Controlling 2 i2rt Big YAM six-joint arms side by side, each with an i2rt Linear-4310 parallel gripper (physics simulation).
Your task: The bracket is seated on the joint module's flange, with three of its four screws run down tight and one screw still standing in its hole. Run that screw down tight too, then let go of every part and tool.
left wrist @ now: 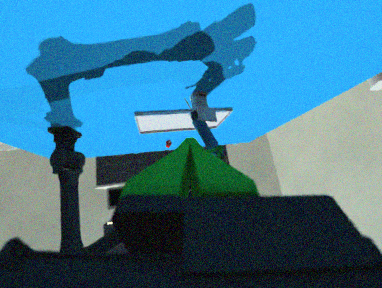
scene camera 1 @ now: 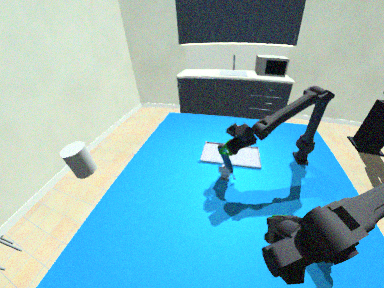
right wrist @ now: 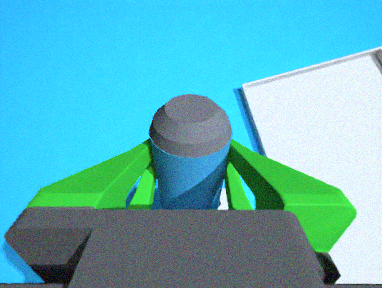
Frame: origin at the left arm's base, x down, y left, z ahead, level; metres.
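Seen in the pictures: left gripper, fingertip midpoint: [left wrist: 190,144] [scene camera 1: 267,220]; right gripper, fingertip midpoint: [left wrist: 218,147] [scene camera 1: 220,150] [right wrist: 190,144]; right arm's base, link origin: [left wrist: 65,131] [scene camera 1: 299,158].
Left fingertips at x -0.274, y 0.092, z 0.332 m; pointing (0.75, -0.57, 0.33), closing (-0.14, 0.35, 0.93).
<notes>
A point is followed by its place in that frame.
A blue screwdriver [scene camera 1: 228,163] @(z 0.530, x -0.140, y -0.253 m) [left wrist: 205,132] @(z 0.535, x -0.145, y -0.252 m) [right wrist: 190,175] @(z 0.565, x -0.221, y -0.285 m) with a grey rounded cap stands roughly upright in my right gripper [scene camera 1: 225,150] @(z 0.589, x -0.192, y -0.281 m) [right wrist: 190,144] @(z 0.589, x -0.192, y -0.281 m), whose green fingers are shut on its handle. Its lower end is at the small whitish joint module [scene camera 1: 224,172] @(z 0.543, x -0.078, y -0.236 m) [left wrist: 206,111] @(z 0.544, x -0.078, y -0.237 m), which stands on the blue mat in front of the tray. A sliver of the module [right wrist: 223,200] @(z 0.559, x -0.066, y -0.299 m) shows beside the handle in the right wrist view. The bracket and screws are too small or hidden to tell apart. My left gripper [left wrist: 190,144] @(z 0.332, x -0.274, y 0.092 m) is shut and empty, away from the module.
A white tray [scene camera 1: 245,159] @(z 0.442, x -0.004, y -0.470 m) [left wrist: 162,121] @(z 0.456, x -0.004, y -0.493 m) [right wrist: 320,130] @(z 0.654, x -0.004, y -0.451 m) lies behind the module on the blue mat [scene camera 1: 150,200] @(z 0.887, x 0.000, y 0.052 m). A white cylinder [scene camera 1: 79,161] is at the left of the scene view. A counter [scene camera 1: 215,95] with a microwave [scene camera 1: 272,66] stands at the back.
</notes>
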